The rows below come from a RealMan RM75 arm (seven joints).
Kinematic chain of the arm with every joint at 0, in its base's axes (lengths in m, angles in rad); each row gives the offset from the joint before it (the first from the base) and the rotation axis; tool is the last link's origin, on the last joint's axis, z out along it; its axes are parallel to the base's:
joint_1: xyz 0 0 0.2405 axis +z
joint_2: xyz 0 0 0 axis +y
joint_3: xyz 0 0 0.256 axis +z
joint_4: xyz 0 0 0 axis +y
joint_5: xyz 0 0 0.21 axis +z
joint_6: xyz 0 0 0 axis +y
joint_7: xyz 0 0 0.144 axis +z
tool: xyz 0 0 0
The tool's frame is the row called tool.
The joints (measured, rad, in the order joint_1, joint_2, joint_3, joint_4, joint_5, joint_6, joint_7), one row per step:
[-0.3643, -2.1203, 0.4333, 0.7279, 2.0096, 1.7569, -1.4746]
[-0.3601, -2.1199, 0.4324, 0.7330, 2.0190, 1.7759, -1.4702]
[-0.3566, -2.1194, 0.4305, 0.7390, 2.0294, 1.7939, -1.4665]
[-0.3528, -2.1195, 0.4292, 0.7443, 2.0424, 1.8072, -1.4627]
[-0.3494, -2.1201, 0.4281, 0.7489, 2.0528, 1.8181, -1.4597]
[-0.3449, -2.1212, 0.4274, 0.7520, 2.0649, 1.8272, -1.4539]
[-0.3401, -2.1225, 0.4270, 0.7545, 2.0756, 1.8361, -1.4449]
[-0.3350, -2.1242, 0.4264, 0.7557, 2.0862, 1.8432, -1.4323]
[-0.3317, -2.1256, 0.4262, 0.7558, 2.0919, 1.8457, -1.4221]
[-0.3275, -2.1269, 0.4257, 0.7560, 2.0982, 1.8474, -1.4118]
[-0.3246, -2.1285, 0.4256, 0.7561, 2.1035, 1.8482, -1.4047]
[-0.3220, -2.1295, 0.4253, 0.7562, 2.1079, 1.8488, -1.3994]
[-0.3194, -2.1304, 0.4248, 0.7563, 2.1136, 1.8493, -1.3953]
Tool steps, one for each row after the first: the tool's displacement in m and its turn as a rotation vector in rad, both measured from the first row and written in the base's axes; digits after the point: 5 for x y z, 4 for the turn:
[0.00002, -0.00346, 0.00030, -0.0114, 0.0018, -0.0121]
[-0.00004, -0.00662, 0.00084, -0.0222, 0.0047, -0.0233]
[-0.00070, -0.00970, 0.00072, -0.0338, 0.0106, -0.0305]
[-0.00120, -0.01232, 0.00052, -0.0433, 0.0148, -0.0361]
[-0.00216, -0.01539, -0.00031, -0.0532, 0.0205, -0.0408]
[-0.00305, -0.01849, -0.00122, -0.0609, 0.0262, -0.0476]
[-0.00411, -0.02162, -0.00245, -0.0665, 0.0328, -0.0551]
[-0.00483, -0.02342, -0.00340, -0.0677, 0.0377, -0.0603]
[-0.00594, -0.02545, -0.00431, -0.0687, 0.0433, -0.0638]
[-0.00664, -0.02695, -0.00532, -0.0705, 0.0473, -0.0661]
[-0.00735, -0.02823, -0.00601, -0.0719, 0.0506, -0.0672]
[-0.00820, -0.02959, -0.00675, -0.0748, 0.0542, -0.0670]

